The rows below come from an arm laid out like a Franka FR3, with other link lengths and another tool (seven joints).
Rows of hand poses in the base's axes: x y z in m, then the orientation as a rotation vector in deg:
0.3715, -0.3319, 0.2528, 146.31, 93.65, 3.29
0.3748, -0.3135, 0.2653, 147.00, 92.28, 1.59
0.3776, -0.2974, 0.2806, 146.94, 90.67, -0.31
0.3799, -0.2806, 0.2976, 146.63, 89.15, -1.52
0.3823, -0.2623, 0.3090, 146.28, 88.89, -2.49
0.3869, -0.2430, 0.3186, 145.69, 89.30, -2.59
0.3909, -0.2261, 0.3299, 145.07, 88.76, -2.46
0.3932, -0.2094, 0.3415, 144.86, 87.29, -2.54
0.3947, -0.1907, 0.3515, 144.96, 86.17, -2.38
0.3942, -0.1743, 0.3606, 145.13, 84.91, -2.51
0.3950, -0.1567, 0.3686, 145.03, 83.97, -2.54
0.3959, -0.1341, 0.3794, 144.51, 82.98, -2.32
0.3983, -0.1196, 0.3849, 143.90, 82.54, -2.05
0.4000, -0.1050, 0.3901, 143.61, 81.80, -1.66
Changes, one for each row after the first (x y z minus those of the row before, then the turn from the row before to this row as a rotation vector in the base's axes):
0.0033, 0.0184, 0.0125, -0.70, 0.81, -1.07
0.0028, 0.0161, 0.0153, -1.40, 0.54, -0.96
0.0023, 0.0168, 0.0170, -1.29, 0.09, -0.80
0.0024, 0.0183, 0.0114, -0.70, 0.33, -0.07
0.0046, 0.0193, 0.0096, -0.29, -0.06, 0.44
0.0040, 0.0169, 0.0113, -0.65, -0.50, -0.07
0.0023, 0.0167, 0.0116, -0.81, -0.50, -0.76
0.0015, 0.0187, 0.0100, -0.34, -0.40, -0.66
-0.0005, 0.0164, 0.0091, -0.44, -0.25, -0.79
0.0008, 0.0176, 0.0080, -0.48, -0.31, -0.51
0.0009, 0.0226, 0.0108, -0.73, -0.64, -0.38
0.0024, 0.0145, 0.0055, -0.56, -0.53, -0.02
0.0017, 0.0146, 0.0052, -0.39, -0.57, -0.30

